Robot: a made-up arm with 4 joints. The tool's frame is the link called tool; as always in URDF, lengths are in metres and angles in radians. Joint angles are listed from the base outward. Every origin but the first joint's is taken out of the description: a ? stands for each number. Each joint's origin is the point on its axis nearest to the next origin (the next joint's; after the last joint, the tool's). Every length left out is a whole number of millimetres.
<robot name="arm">
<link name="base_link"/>
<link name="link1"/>
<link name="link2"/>
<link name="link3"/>
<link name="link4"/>
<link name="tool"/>
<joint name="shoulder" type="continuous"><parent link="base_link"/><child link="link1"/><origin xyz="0.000 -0.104 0.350" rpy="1.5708 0.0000 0.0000"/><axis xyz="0 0 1"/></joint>
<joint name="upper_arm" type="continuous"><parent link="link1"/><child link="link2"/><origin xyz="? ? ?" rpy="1.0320 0.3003 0.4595"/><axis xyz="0 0 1"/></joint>
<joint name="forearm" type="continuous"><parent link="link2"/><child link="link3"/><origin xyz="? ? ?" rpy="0.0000 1.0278 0.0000"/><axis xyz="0 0 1"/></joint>
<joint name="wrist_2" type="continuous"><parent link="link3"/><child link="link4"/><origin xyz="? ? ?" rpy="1.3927 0.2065 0.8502"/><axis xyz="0 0 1"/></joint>
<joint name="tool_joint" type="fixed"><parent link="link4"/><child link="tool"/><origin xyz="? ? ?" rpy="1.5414 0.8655 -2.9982"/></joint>
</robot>
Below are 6 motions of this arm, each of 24 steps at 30 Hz.
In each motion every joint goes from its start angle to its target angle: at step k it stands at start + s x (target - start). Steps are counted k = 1, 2, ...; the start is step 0. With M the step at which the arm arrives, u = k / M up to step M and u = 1 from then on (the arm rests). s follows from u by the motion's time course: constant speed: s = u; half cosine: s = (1 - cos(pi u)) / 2; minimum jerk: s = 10 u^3 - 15 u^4 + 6 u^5.
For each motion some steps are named. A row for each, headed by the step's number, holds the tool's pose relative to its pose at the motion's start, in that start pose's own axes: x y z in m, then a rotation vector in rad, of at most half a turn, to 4 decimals.
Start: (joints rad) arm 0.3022 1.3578 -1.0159 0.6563
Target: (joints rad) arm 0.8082 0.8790 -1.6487 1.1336
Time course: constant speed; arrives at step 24
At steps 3, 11, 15, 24:
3: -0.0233 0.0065 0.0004 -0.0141 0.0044 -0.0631
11: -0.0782 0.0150 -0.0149 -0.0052 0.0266 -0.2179
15: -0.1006 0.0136 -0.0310 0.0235 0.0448 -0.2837
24: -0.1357 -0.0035 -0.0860 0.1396 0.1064 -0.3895

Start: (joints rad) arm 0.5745 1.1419 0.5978 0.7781
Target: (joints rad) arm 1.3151 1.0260 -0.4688 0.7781
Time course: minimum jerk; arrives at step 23
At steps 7, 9, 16, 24:
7: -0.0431 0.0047 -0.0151 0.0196 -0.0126 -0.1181
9: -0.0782 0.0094 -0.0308 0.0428 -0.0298 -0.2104
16: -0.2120 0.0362 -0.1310 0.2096 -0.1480 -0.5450
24: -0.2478 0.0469 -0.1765 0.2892 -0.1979 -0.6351

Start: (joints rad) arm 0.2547 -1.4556 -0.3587 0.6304
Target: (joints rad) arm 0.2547 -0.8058 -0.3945 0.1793
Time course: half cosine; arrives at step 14
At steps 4, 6, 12, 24:
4: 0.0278 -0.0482 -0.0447 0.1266 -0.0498 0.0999
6: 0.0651 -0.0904 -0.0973 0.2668 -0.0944 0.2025
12: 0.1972 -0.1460 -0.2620 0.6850 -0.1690 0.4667
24: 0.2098 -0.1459 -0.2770 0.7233 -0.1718 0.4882

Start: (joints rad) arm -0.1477 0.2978 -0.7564 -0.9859
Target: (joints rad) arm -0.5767 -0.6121 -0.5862 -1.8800
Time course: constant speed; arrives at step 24
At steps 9, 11, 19, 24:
9: -0.0406 0.0406 -0.0375 -0.0530 -0.3165 0.2622
11: -0.0419 0.0456 -0.0481 -0.0583 -0.3707 0.3355
19: -0.0203 0.0591 -0.0903 -0.0540 -0.5171 0.6679
24: 0.0108 0.0686 -0.1151 -0.0300 -0.5452 0.8951

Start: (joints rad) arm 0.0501 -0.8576 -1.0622 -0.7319
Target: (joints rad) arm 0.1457 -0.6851 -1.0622 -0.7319
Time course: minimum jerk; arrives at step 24
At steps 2, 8, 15, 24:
2: 0.0002 -0.0002 -0.0001 0.0006 0.0008 -0.0007
8: 0.0066 -0.0086 -0.0058 0.0235 0.0339 -0.0269
15: 0.0207 -0.0304 -0.0223 0.0835 0.1160 -0.0921
24: 0.0270 -0.0424 -0.0324 0.1169 0.1594 -0.1264

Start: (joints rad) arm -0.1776 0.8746 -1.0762 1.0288
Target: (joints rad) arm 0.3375 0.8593 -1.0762 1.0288
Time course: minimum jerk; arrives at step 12
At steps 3, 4, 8, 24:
3: 0.0033 -0.0068 -0.0086 0.0094 -0.0386 0.0344
4: 0.0073 -0.0137 -0.0175 0.0192 -0.0782 0.0698
8: 0.0392 -0.0467 -0.0637 0.0736 -0.2939 0.2630
24: 0.0548 -0.0564 -0.0790 0.0939 -0.3716 0.3330

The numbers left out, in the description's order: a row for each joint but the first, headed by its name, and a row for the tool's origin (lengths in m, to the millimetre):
upper_arm: -0.022 -0.027 0.000
forearm: 0.166 -0.006 0.000
wrist_2: -0.156 0.076 0.000
tool: 0.215 0.263 0.000

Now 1 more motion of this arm.
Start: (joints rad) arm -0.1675 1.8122 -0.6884 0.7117
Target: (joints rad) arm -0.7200 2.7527 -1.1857 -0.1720
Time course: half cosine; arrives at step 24
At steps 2, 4, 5, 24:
2: 0.0018 -0.0078 -0.0077 0.0249 0.0005 0.0010
4: 0.0068 -0.0296 -0.0312 0.0980 0.0021 0.0024
5: 0.0100 -0.0443 -0.0494 0.1513 0.0033 0.0020
24: -0.0360 -0.0489 -0.5515 1.3985 0.0505 -0.3322

